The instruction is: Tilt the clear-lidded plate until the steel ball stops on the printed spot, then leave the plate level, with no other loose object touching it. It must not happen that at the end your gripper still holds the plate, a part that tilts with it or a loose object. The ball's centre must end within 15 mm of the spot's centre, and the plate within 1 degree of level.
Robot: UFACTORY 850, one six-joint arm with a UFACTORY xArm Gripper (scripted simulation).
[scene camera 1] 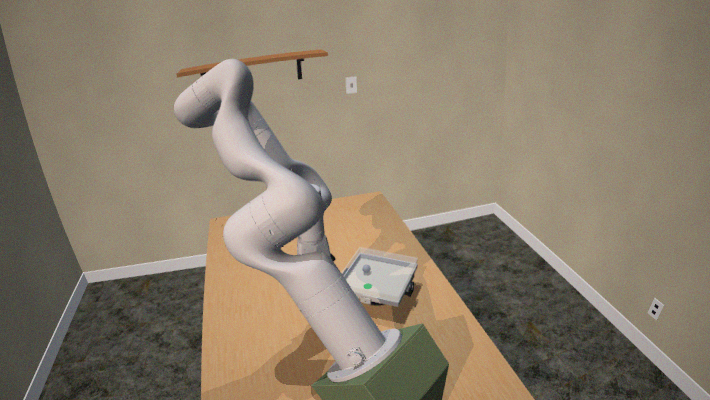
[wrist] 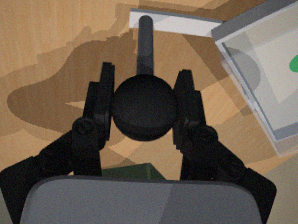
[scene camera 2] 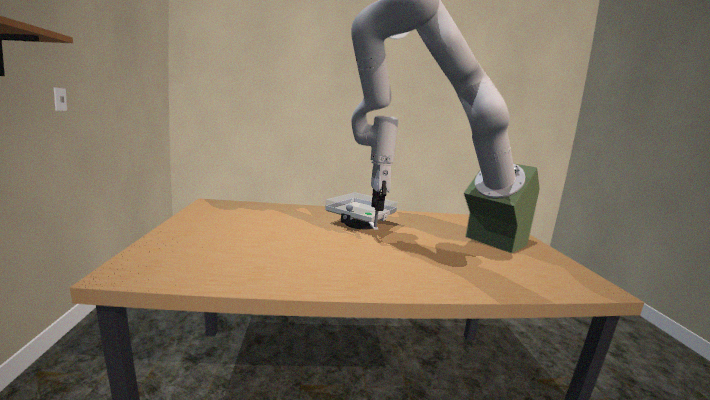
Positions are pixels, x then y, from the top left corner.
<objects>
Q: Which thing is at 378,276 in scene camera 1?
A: A white square plate.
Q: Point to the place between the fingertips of the gripper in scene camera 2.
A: At 377,208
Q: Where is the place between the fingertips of the gripper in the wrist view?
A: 144,81
</objects>
